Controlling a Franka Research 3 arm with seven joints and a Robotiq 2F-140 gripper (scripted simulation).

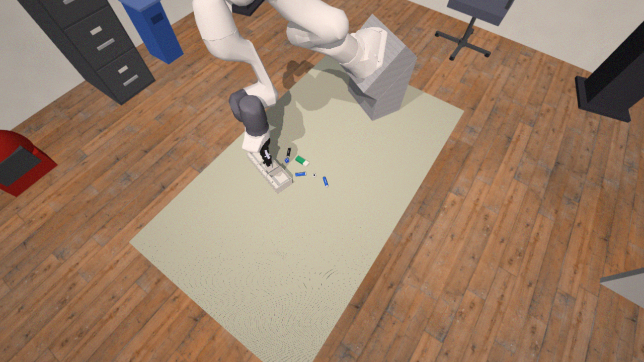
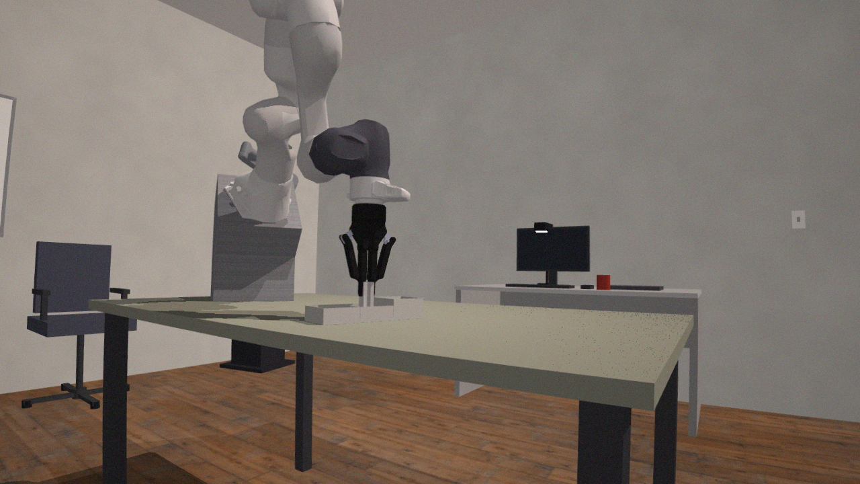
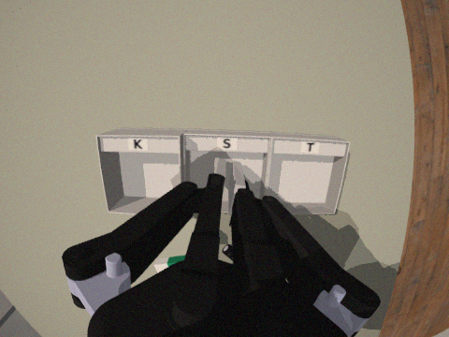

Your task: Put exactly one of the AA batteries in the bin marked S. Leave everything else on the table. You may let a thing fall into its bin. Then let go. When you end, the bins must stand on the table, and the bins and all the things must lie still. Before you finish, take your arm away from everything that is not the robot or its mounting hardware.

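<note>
Now: the bin tray 30 mm below my hand. From my hand the other things lie so: black AA battery (120 mm behind, 50 mm to the left, 40 mm below); then white ring (40 mm behind, 210 mm to the left, 50 mm below); then blue die (70 mm behind, 60 mm to the left, 40 mm below).
</note>
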